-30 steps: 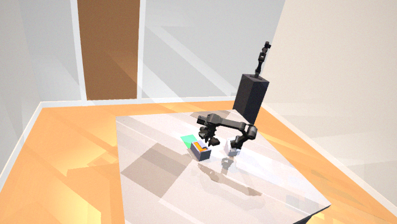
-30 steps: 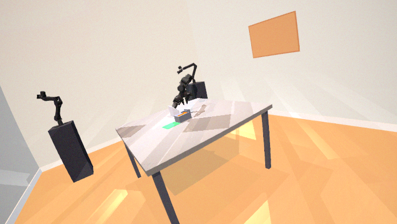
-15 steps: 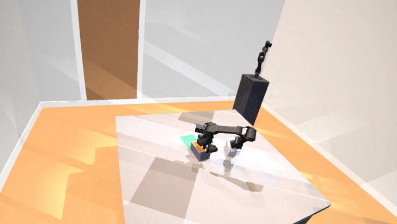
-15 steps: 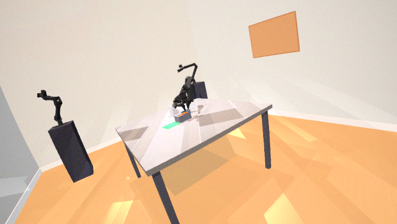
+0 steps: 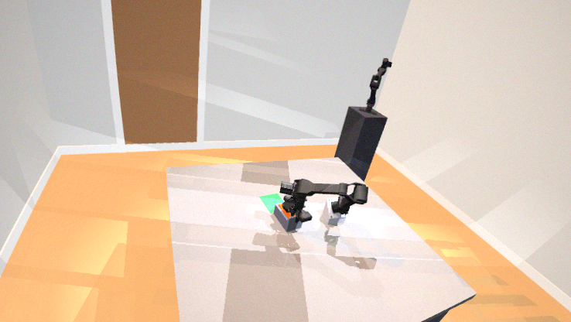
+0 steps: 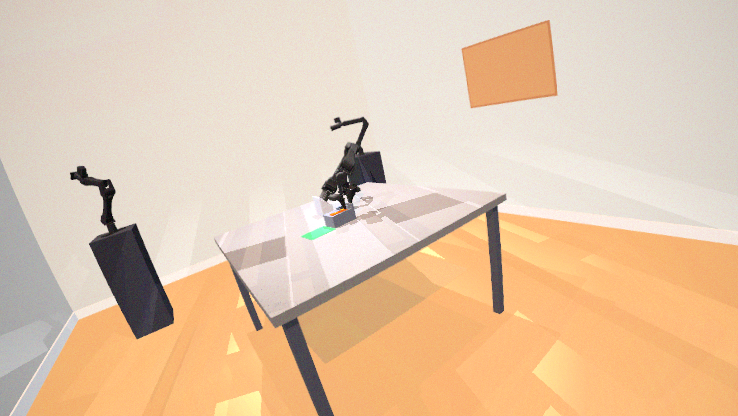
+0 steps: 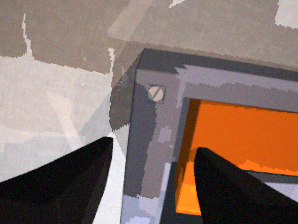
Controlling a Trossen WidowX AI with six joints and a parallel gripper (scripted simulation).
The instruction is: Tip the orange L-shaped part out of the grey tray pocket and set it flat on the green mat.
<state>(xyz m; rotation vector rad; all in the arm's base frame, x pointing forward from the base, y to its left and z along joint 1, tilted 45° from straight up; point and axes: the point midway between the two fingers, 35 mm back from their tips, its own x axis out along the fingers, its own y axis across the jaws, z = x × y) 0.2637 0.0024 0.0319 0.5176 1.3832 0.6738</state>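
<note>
The orange part lies 60 mm to the right of my gripper tip and 10 mm below it. Round my gripper tip: green mat: 220 mm to the right, 70 mm below, 20 mm ahead.
</note>
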